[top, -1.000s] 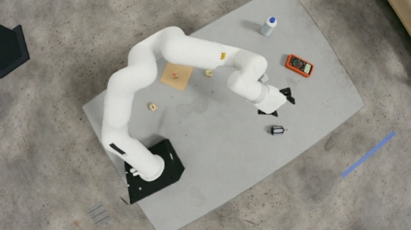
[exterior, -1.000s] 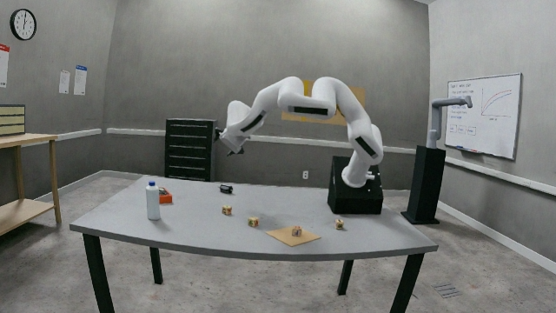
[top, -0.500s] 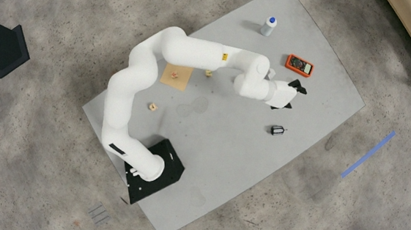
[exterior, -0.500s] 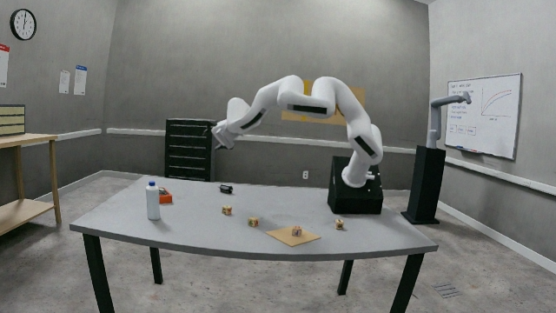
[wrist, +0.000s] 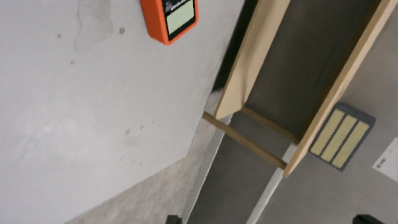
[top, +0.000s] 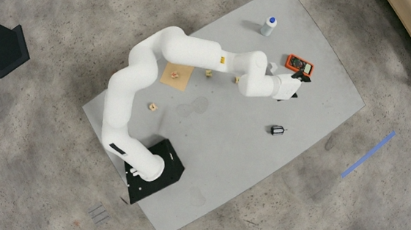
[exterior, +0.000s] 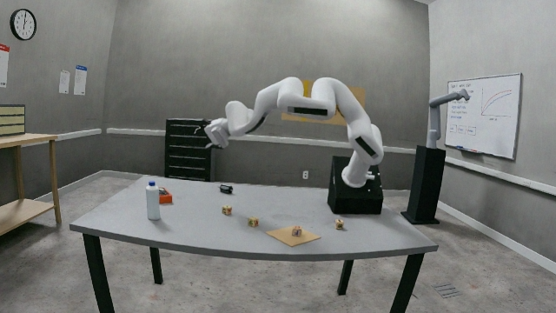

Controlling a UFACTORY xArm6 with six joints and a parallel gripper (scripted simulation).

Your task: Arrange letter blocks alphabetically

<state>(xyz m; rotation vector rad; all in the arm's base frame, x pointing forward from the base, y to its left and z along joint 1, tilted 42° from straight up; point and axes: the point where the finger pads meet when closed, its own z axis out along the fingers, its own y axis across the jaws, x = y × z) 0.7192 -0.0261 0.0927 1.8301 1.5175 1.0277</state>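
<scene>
The tan mat lies 44 cm behind my hand, 33 cm to the left of it and 28 cm below it. The rest, counted from my hand: white bottle: 35 cm to the left, 21 cm below, 10 cm ahead; orange multimeter: 26 cm below, 18 cm ahead, 9 cm to the left; small black object: 26 cm below, 16 cm to the right, 9 cm behind.
</scene>
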